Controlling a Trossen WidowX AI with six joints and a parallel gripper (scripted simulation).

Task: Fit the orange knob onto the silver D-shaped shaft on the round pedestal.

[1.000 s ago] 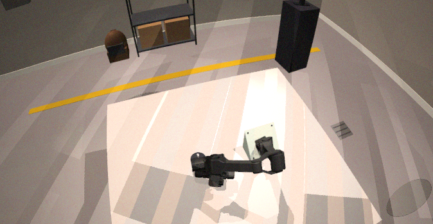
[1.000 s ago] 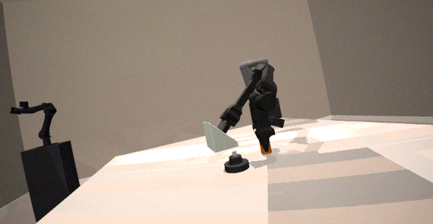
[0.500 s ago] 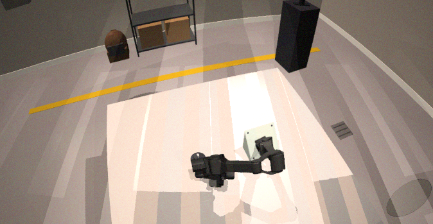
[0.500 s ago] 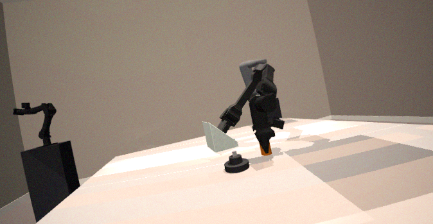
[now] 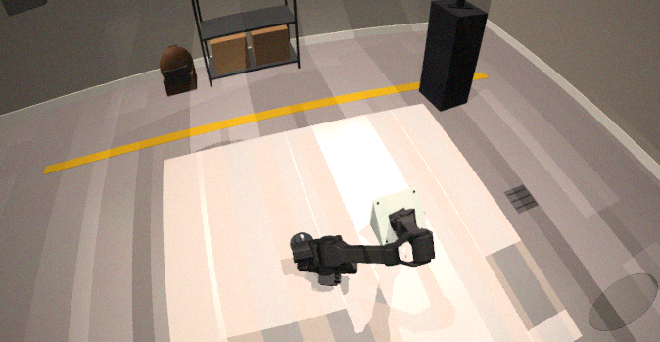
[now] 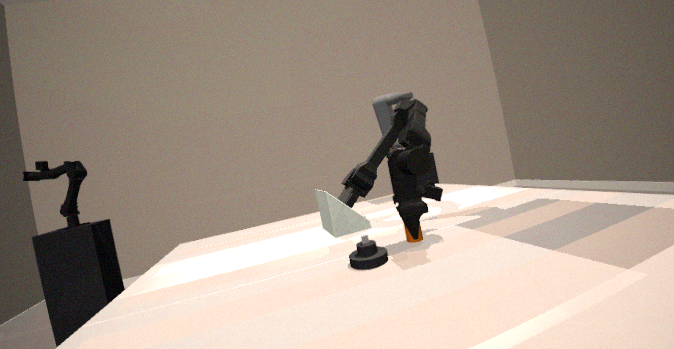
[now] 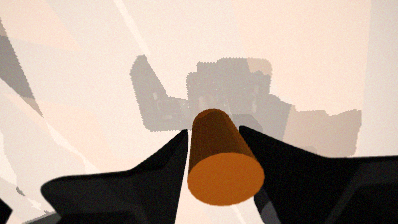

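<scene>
The orange knob lies 3 cm above my gripper tip. The rest, counted from my gripper tip: round pedestal 15 cm to the right, 3 cm ahead, 2 cm above.
</scene>
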